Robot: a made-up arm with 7 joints.
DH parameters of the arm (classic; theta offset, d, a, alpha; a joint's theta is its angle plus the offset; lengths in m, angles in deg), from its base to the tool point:
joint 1: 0 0.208 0 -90
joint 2: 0 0 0 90
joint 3: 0 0.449 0.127 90
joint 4: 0 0 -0.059 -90
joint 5: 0 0.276 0 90
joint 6: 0 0 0.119 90
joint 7: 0 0 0 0
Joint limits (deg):
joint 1: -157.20..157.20
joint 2: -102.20..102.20
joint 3: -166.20..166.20
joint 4: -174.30..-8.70
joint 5: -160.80..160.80
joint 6: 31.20..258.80
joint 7: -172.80..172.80
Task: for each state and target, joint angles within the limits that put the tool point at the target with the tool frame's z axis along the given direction. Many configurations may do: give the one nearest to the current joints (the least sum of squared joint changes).
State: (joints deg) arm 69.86 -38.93 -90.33 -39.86 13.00 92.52 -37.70
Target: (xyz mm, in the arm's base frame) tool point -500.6 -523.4 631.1 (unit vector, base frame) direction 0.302 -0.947 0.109
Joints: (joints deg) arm 24.46 -50.15 -103.37 -48.55 24.68 145.50 -37.70
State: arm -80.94 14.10 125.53 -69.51 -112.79 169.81 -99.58
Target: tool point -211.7 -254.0 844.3 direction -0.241 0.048 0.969
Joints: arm -121.28 47.41 166.20 -44.62 -76.76 203.04 -99.58
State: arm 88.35 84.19 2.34 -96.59 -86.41 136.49 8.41
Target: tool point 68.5 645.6 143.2 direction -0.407 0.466 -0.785
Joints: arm 51.05 69.81 39.27 -99.60 -75.96 178.95 8.41
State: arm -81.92 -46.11 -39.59 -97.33 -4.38 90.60 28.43
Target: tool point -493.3 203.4 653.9 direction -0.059 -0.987 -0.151
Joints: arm -78.42 -64.04 -57.49 -107.86 7.46 129.30 28.43
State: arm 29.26 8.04 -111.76 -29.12 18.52 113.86 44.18
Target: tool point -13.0 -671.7 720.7 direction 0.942 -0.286 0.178
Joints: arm 62.97 -39.48 -106.17 -48.16 42.43 131.29 44.18
